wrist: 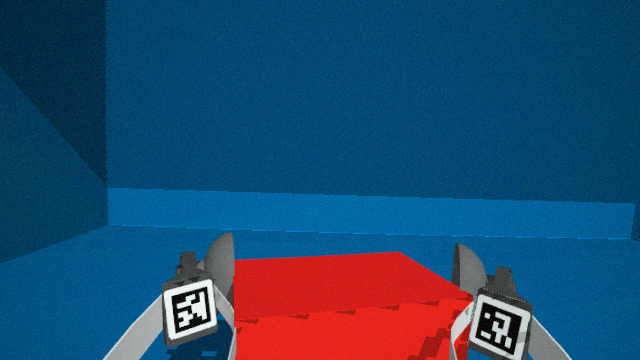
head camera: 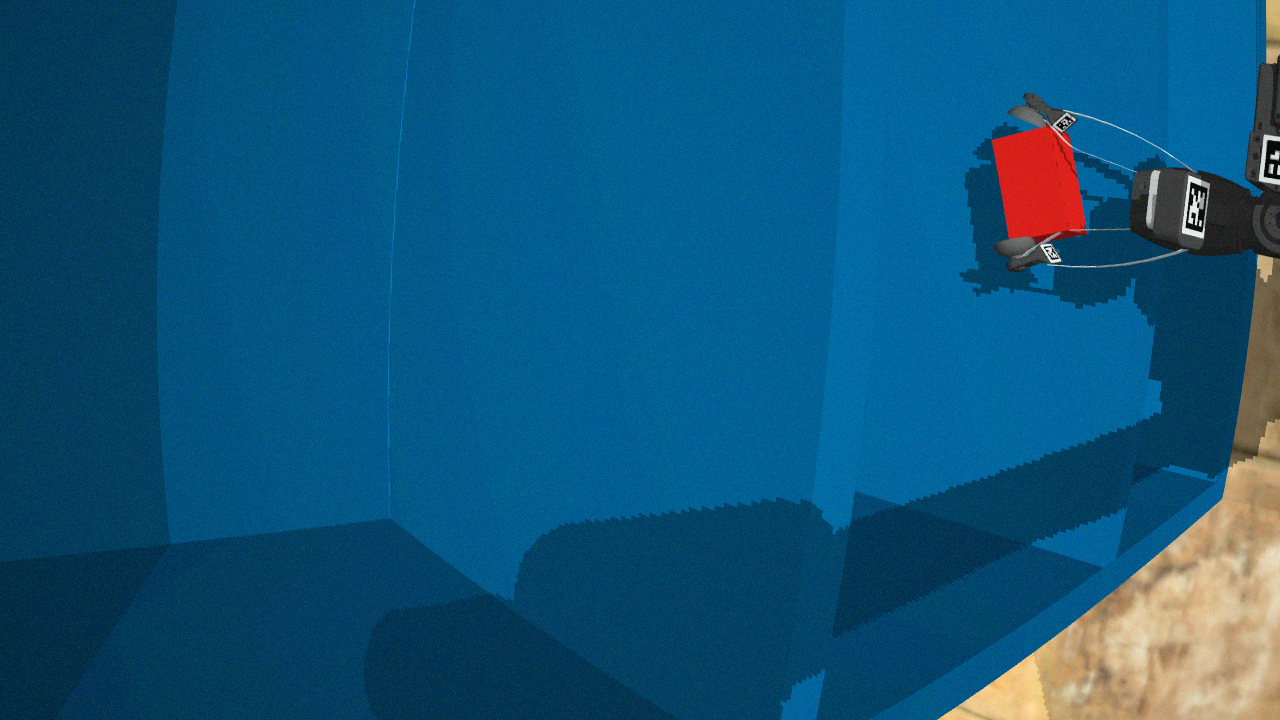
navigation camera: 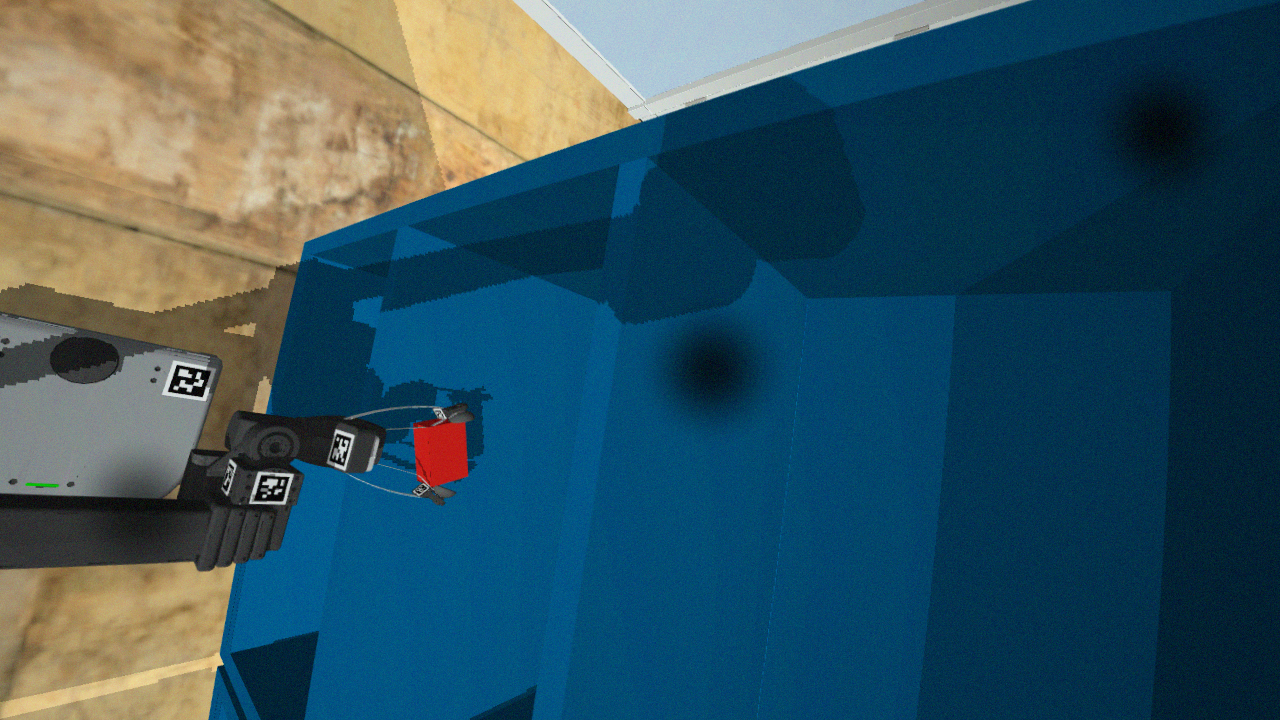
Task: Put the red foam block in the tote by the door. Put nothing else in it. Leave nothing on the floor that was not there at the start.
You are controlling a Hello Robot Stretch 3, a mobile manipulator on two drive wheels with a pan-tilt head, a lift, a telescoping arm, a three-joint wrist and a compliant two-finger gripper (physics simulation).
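Pixels of known places: gripper, between the fingertips: (wrist: 338,266) (head camera: 1003,180) (navigation camera: 463,453); robot's base, origin of its link: (navigation camera: 86,357).
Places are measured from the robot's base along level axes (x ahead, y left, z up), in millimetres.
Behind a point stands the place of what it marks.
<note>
The red foam block (head camera: 1029,183) {z 602, x -19, y -388 mm} (navigation camera: 441,452) {z 603, x -19, y -376 mm} (wrist: 350,290) {z 603, x -23, y -374 mm} is between the two fingertips of my gripper (head camera: 1022,181) {z 597, x -18, y -418 mm} (navigation camera: 452,454) {z 597, x -18, y -418 mm} (wrist: 338,266) {z 597, x -18, y -418 mm}, which is shut on it. The large blue tote (head camera: 1109,571) {z 513, x 311, y -265 mm} (navigation camera: 537,171) {z 835, x 322, y -264 mm} (wrist: 370,100) {z 732, x -55, y -748 mm} fills much of all three views. The block and gripper are inside the tote's outline, near its robot-side edge. A shadow of block and fingers falls on the blue surface beside them. The block looks held above the tote's bottom, but the exact gap is hard to tell. Its underside is hidden.
The robot's base (navigation camera: 116,429) {z 160, x -97, y -60 mm} stands outside the tote's near edge. The telescoping arm (navigation camera: 107,532) {z 703, x -100, y -42 mm} reaches across that edge. Wooden floor (head camera: 1163,626) {z 0, x 557, y -292 mm} (navigation camera: 179,116) {z 1, x 483, y 3 mm} shows outside the tote. A pale panel (navigation camera: 760,35) {z 615, x 1367, y -1063 mm} with a whitish border lies beyond the tote's side at the top.
</note>
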